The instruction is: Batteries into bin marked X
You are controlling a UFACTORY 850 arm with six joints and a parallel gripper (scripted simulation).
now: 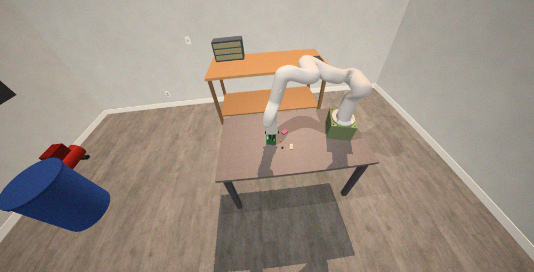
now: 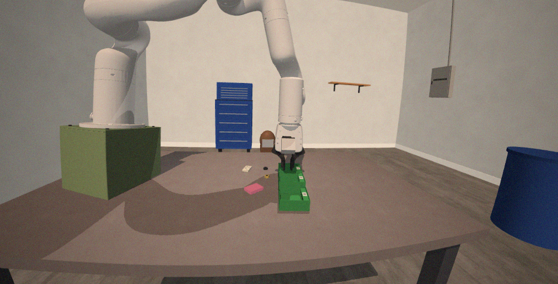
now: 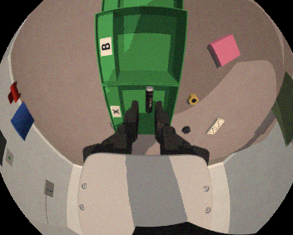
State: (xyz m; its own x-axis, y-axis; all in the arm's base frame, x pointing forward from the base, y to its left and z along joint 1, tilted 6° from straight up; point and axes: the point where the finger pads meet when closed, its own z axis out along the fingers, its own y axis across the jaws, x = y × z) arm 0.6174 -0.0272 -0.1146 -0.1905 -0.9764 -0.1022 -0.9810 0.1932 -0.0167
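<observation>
Now: hand 50 mm above the black cylinder. Round my hand: green bin (10 mm behind, 80 mm to the right, 30 mm below); black round piece (70 mm behind, 100 mm to the left, 50 mm below); yellow ring (80 mm behind, 20 mm to the left, 50 mm below).
</observation>
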